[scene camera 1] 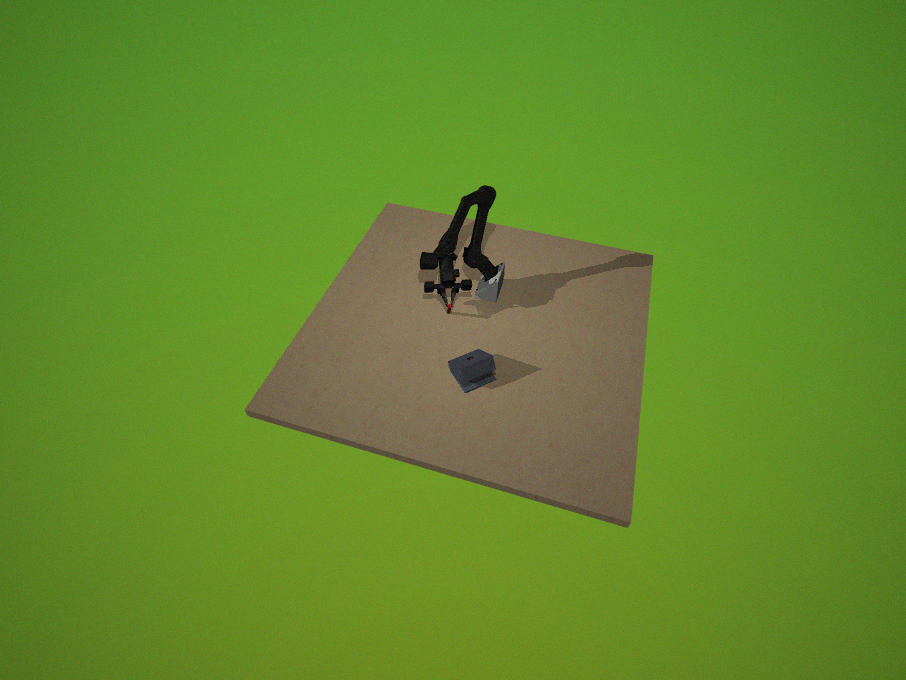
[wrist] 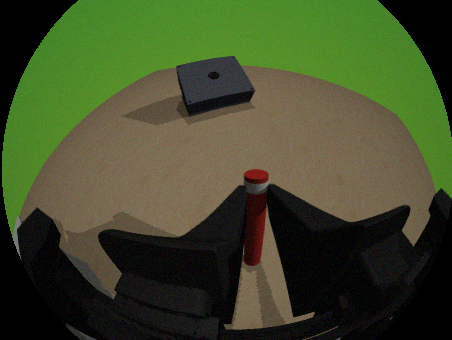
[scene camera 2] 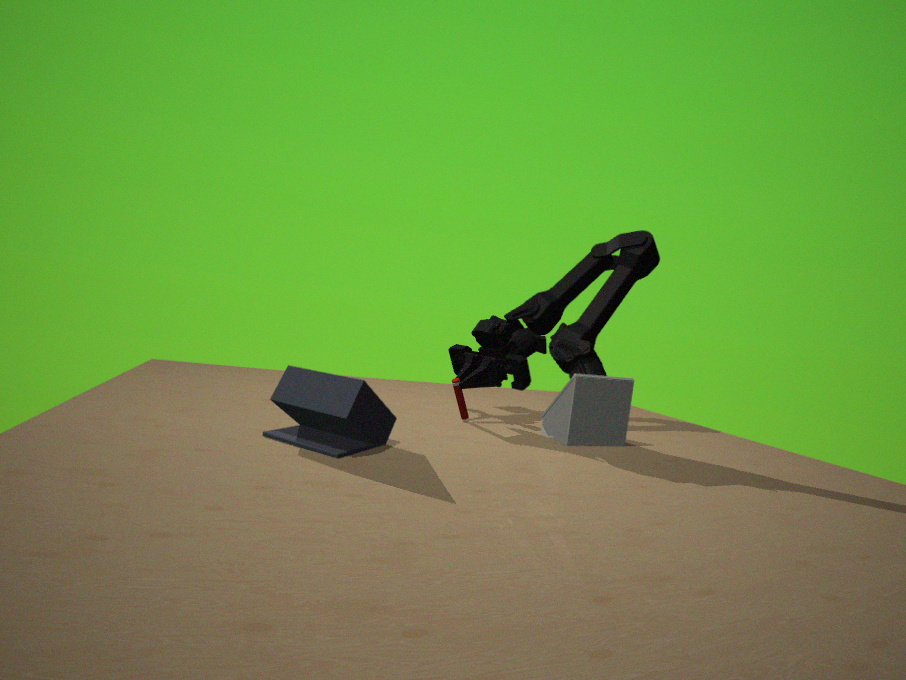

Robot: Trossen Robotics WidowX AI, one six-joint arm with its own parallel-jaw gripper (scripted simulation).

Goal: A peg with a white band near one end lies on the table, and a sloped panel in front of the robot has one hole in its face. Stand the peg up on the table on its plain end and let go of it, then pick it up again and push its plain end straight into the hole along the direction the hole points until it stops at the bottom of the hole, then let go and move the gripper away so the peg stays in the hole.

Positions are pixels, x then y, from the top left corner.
my gripper: holds a peg (wrist: 256,181)
